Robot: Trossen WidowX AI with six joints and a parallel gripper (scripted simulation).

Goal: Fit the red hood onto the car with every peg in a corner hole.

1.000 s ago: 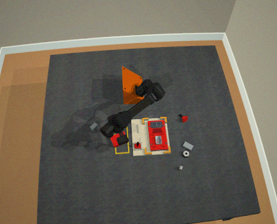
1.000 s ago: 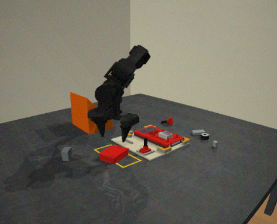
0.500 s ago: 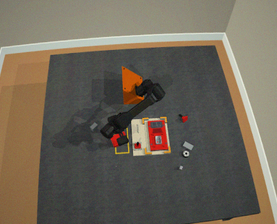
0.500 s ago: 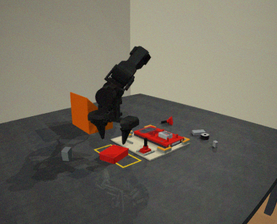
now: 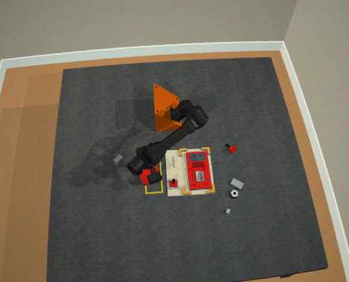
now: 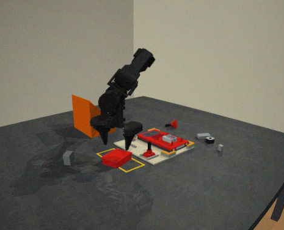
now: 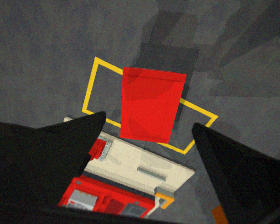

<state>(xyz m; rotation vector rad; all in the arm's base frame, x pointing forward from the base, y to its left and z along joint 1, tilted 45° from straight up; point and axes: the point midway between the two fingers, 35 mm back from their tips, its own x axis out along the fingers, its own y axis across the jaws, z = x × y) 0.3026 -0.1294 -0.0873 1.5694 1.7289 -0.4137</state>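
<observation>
The red hood lies 40 mm below my gripper tip. Round my gripper tip: grey engine block: 40 mm ahead, 250 mm to the left, 30 mm below.
</observation>
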